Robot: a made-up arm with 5 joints.
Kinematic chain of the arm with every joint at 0, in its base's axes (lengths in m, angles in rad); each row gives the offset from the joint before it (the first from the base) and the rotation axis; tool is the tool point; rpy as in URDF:
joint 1: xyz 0 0 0.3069 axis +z
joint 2: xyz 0 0 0 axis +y
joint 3: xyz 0.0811 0 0.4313 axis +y
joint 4: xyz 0.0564 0 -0.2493 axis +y
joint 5: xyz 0.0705 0 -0.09 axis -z
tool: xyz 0 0 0 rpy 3.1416 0 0
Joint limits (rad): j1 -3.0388..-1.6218 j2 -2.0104..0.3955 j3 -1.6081..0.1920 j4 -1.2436..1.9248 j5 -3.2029..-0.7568
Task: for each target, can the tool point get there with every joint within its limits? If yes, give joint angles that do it. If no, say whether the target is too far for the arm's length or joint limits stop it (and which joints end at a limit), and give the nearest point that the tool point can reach.
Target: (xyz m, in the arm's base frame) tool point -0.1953 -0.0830 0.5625
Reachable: yes | joints -2.7396 -0.2374 -0.0616 -0.9546 -1.3764
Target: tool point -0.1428 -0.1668 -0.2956
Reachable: no: joint limits stop it (at a limit: joint 2) | nearest point -0.1514 -0.1769 0.3038 | short by 0.600 m
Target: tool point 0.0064 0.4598 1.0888
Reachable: no: too far | nearest point 0.0183 0.3592 0.9189 | short by 0.198 m
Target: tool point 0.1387 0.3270 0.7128
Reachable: yes | joints -1.9720 -1.6533 -1.0219 0.3707 -1.9660
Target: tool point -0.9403 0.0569 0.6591
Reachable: no: too far | nearest point -0.6052 -0.0624 0.6443 | short by 0.356 m
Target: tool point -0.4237 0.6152 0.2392
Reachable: no: joint limits stop it (at a limit: joint 1, joint 2, joint 3, joint 4) | nearest point 0.0340 0.6670 0.3092 | short by 0.466 m
